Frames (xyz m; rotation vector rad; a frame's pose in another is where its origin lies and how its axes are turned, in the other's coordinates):
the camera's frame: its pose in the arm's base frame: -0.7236 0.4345 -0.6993 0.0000 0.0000 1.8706
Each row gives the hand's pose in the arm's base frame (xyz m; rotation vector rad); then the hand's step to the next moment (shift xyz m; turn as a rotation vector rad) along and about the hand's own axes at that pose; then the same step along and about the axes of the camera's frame.
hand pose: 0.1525 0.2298 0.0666 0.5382 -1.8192 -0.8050
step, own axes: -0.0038 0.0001 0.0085 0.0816 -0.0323 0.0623
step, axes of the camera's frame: 0.0067 0.0047 -0.0044 -0.0316 0.1022 0.0121
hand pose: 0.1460 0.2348 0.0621 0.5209 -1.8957 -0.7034
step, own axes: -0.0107 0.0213 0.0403 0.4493 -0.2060 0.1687
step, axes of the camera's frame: 0.0406 0.0226 -0.0058 -0.2813 0.4274 0.1045
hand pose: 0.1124 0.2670 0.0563 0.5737 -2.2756 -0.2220
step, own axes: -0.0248 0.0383 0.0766 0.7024 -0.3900 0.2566
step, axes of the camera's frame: 0.0579 0.0376 -0.0565 -0.5053 0.6593 0.1461
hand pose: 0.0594 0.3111 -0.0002 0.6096 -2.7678 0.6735
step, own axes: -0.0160 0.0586 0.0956 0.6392 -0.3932 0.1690
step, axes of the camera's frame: 0.0134 0.0203 -0.1106 -0.4671 0.5763 0.2037
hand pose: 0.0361 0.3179 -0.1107 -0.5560 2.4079 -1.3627
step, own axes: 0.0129 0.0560 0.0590 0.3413 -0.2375 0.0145
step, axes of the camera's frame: -0.0242 0.0016 -0.0787 -0.1994 0.3231 0.1701
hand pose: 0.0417 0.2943 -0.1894 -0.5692 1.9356 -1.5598
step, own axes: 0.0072 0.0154 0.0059 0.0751 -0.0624 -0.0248
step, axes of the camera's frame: -0.0050 0.0025 -0.0171 -0.0210 0.0841 0.0514
